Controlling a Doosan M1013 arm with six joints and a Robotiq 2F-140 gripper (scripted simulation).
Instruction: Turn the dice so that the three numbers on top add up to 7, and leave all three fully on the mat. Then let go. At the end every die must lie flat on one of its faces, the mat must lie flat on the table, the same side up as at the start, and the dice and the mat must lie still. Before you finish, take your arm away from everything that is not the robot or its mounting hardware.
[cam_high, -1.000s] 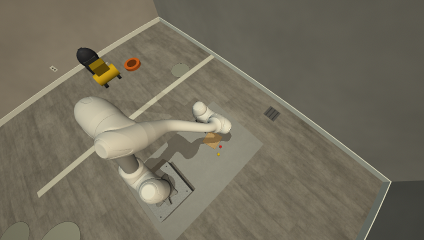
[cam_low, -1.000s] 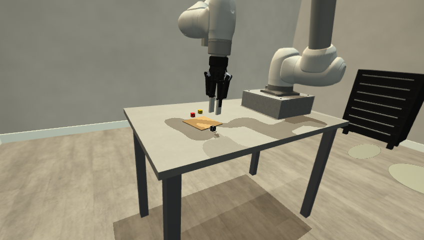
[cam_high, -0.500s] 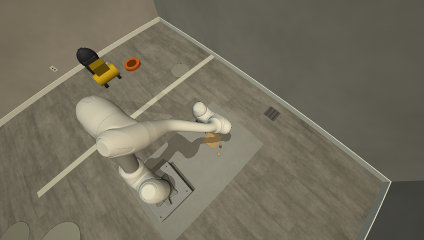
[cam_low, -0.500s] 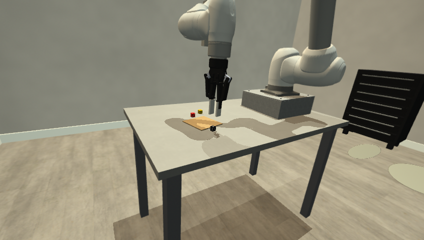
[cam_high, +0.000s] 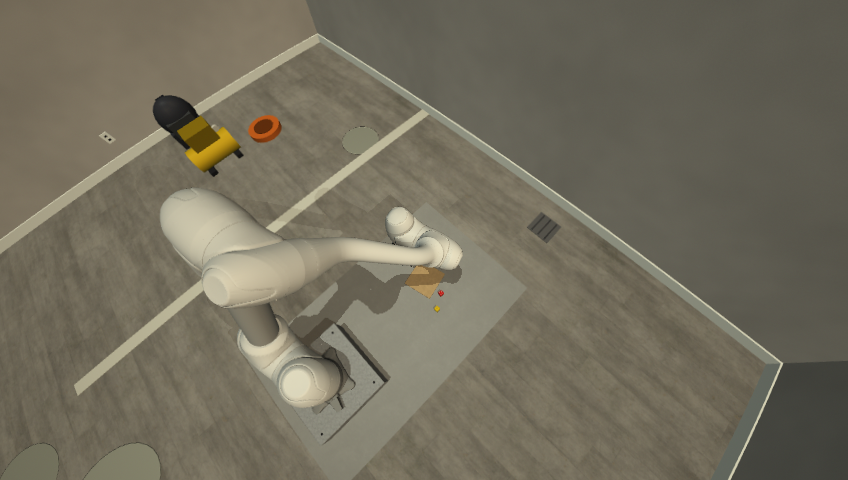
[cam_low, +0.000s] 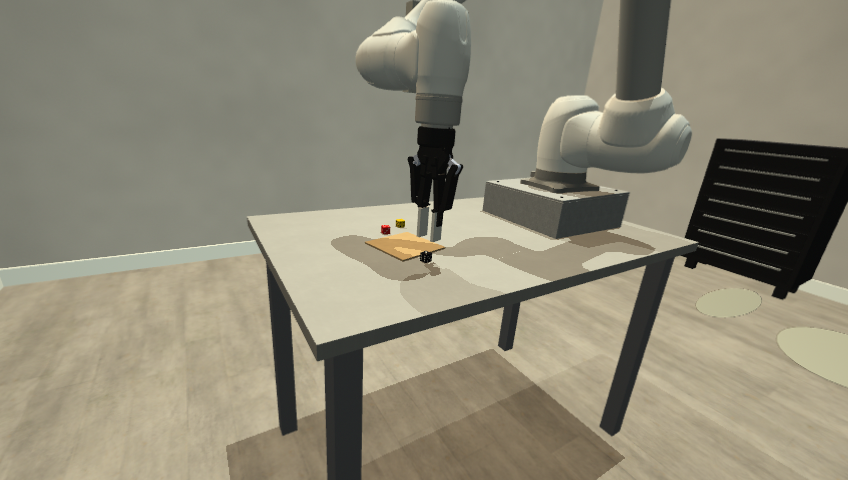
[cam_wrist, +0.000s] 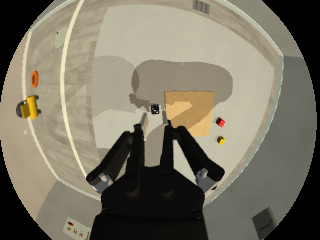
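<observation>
My gripper is now 8 cm above the small white die. The rest, counted from my hand: tan mat 10 cm to the right, 8 cm below, 2 cm ahead; yellow die 25 cm to the right, 8 cm below, 3 cm behind; red die 20 cm to the right, 8 cm below, 3 cm ahead.
</observation>
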